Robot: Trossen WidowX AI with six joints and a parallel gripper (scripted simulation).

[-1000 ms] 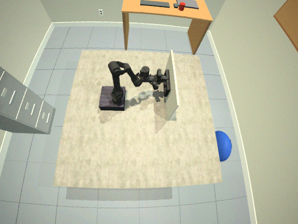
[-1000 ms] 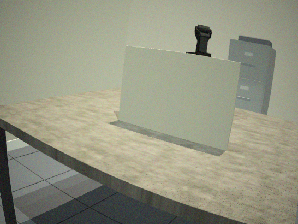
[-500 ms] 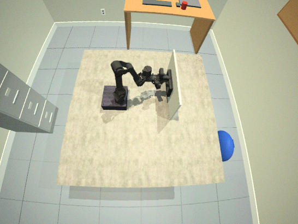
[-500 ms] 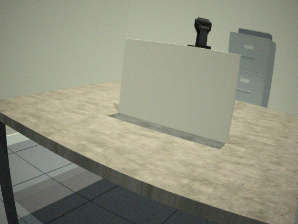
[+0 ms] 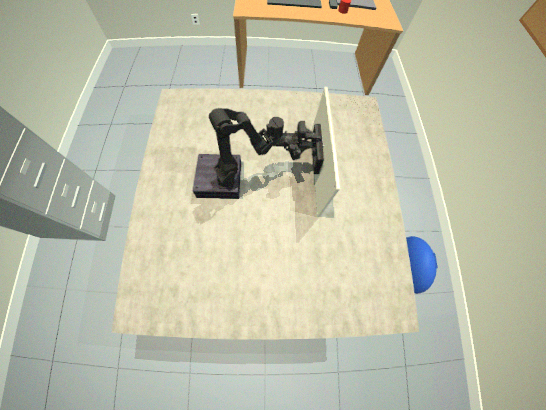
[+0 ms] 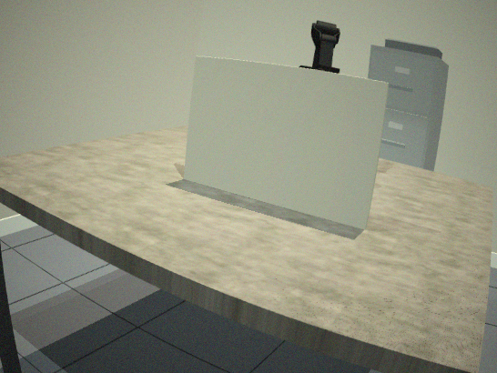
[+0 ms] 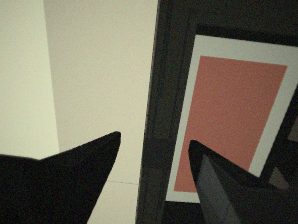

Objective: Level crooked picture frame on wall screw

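My gripper tip is now 10 mm short of the picture frame and 50 mm above it. Round my gripper tip: wall panel: 20 mm ahead, 20 mm to the right, 70 mm below.
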